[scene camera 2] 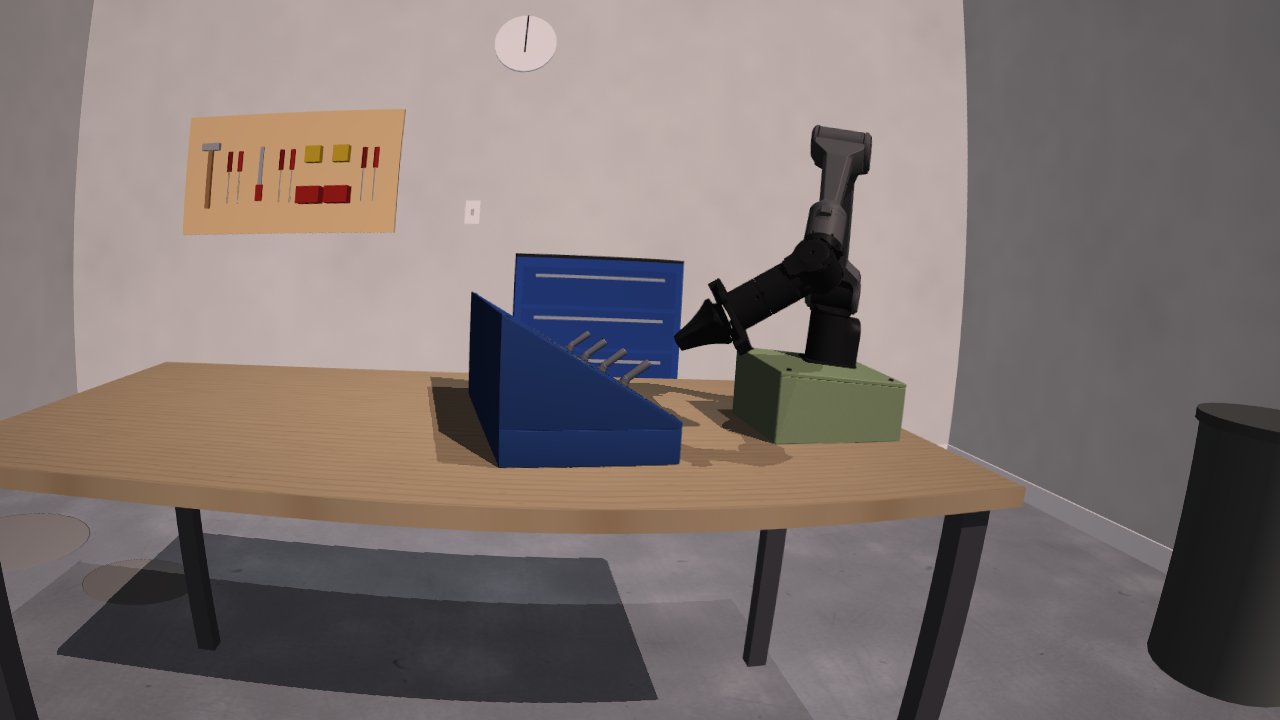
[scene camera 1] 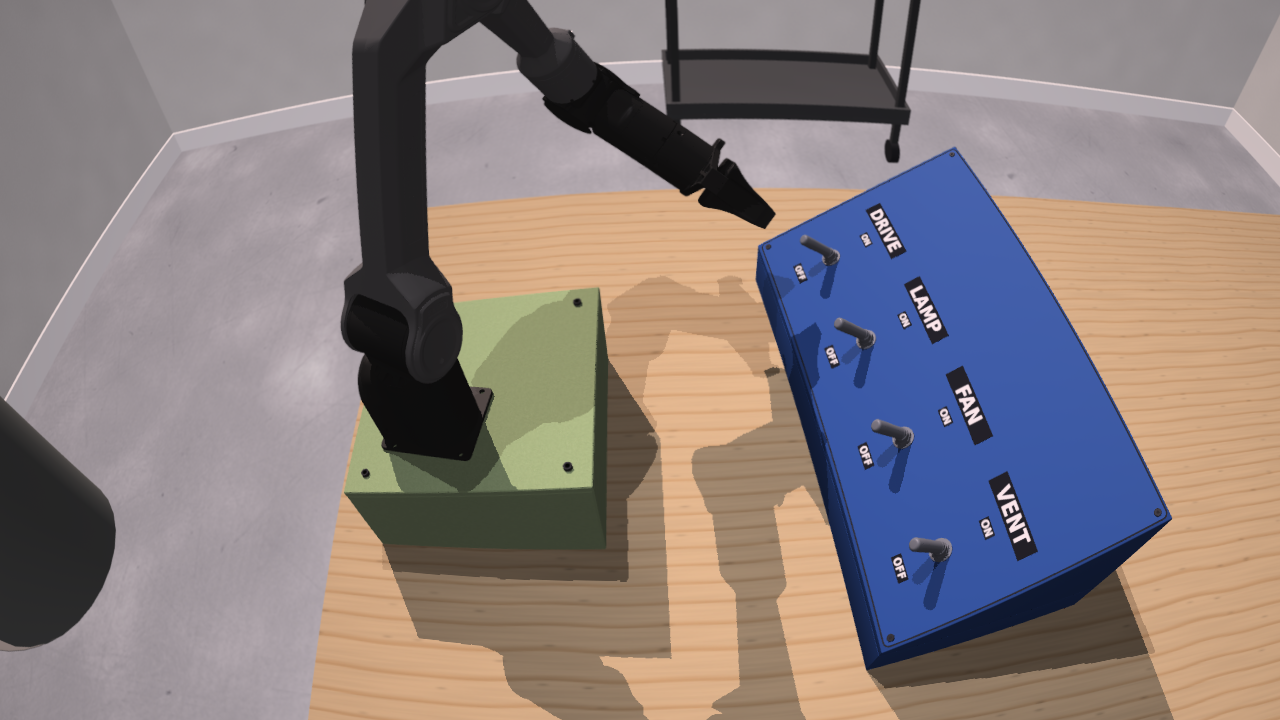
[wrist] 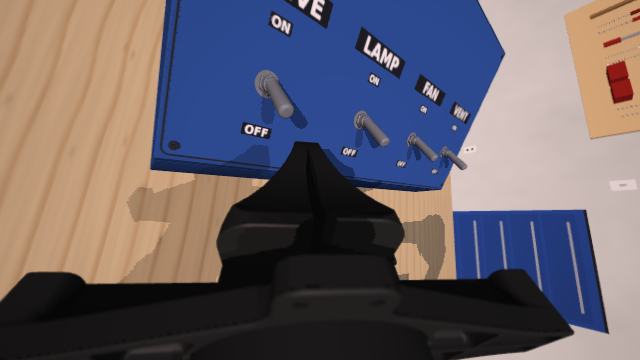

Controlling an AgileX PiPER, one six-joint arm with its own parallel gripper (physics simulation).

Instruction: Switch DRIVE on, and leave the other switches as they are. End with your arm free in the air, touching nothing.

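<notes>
A blue sloped switch panel [scene camera 1: 1011, 295] [scene camera 2: 572, 394] [wrist: 220, 60] stands on the table. The DRIVE lever [scene camera 1: 819, 249] [wrist: 277, 96] tilts toward its OFF label. The LAMP lever [scene camera 1: 854, 332] [wrist: 373, 130], the FAN lever [scene camera 1: 893, 433] [wrist: 423, 147] and the VENT lever [scene camera 1: 930, 547] [wrist: 455, 158] also tilt toward OFF. My gripper [scene camera 1: 769, 220] [scene camera 2: 678, 341] [wrist: 305, 157] is shut, its fingertips together with nothing between them. It hangs in the air beside the panel's low front edge, near the DRIVE end, apart from the levers.
The arm's base stands on a green box [scene camera 1: 537, 358] [scene camera 2: 841, 411] in front of the panel's low side. A dark cart [scene camera 1: 787, 111] stands on the floor behind the table [scene camera 2: 268, 429]. A blue drawer cabinet [scene camera 2: 597, 291] [wrist: 542, 265] stands by the wall.
</notes>
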